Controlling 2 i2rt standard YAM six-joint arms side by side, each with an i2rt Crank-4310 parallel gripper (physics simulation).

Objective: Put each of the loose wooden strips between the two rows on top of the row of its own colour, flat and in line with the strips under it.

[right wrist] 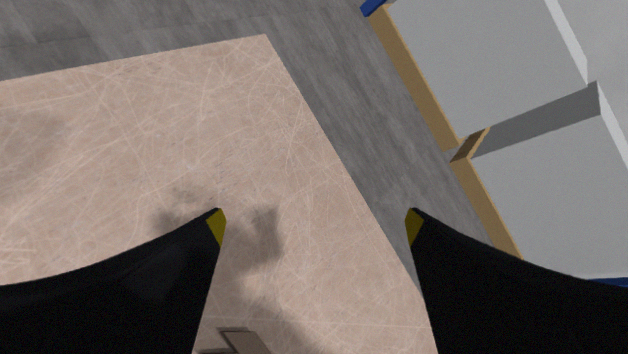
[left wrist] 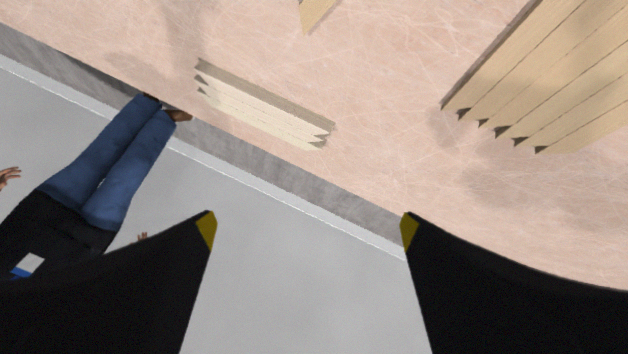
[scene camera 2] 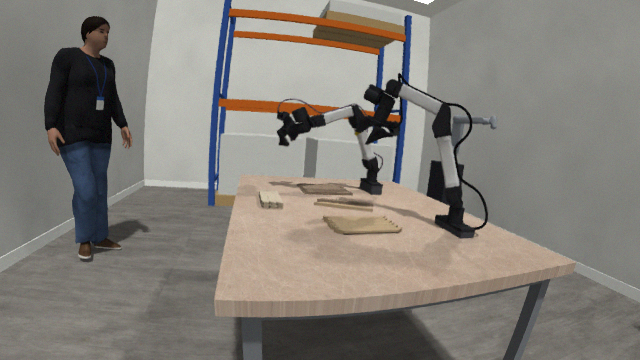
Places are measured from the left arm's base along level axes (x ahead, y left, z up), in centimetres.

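Where they show: left gripper, fingertip midpoint: (left wrist: 308, 216) (scene camera 2: 360, 139); right gripper, fingertip midpoint: (right wrist: 315, 212) (scene camera 2: 283, 139); left arm's base, link origin: (scene camera 2: 454, 224); right arm's base, link origin: (scene camera 2: 371, 182).
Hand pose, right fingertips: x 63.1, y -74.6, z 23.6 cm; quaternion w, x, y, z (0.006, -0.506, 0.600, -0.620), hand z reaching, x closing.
Things, the pixels of their centre, and the offset from my right fingertips. "spot": a spot on its surface instead. Level surfaces: height alone.
- brown row, surface spot: (right wrist: 250, 342) spot: dx -12.6, dy -2.3, dz -24.6 cm
- loose tan strip, body centre: (scene camera 2: 343, 206) dx -25.6, dy +43.6, dz -25.2 cm
- loose brown strip, body centre: (scene camera 2: 345, 202) dx -28.3, dy +36.0, dz -25.2 cm
- table, surface height: dz -25.9 cm
A row of tan strips (scene camera 2: 362, 226) (left wrist: 545, 75) lies flat at the near part of the table. A row of dark brown strips (scene camera 2: 326, 189) lies farther back; a corner of the brown row (right wrist: 250, 342) shows at the bottom of the right wrist view. Between the rows lie a loose tan strip (scene camera 2: 345, 206), whose end (left wrist: 314, 15) shows at the top of the left wrist view, and a loose brown strip (scene camera 2: 332, 201) behind it. My left gripper (scene camera 2: 381, 136) (left wrist: 308, 216) is open and empty, high above the table. My right gripper (scene camera 2: 284, 141) (right wrist: 315, 212) is open and empty, above the table's far end.
A bundle of pale cream strips (scene camera 2: 270, 198) (left wrist: 265, 110) lies near the table's left edge. A person (scene camera 2: 85, 100) (left wrist: 95, 175) stands on the floor left of the table. A blue and orange rack (scene camera 2: 216, 130) with large boxes stands behind the table (scene camera 2: 280, 270).
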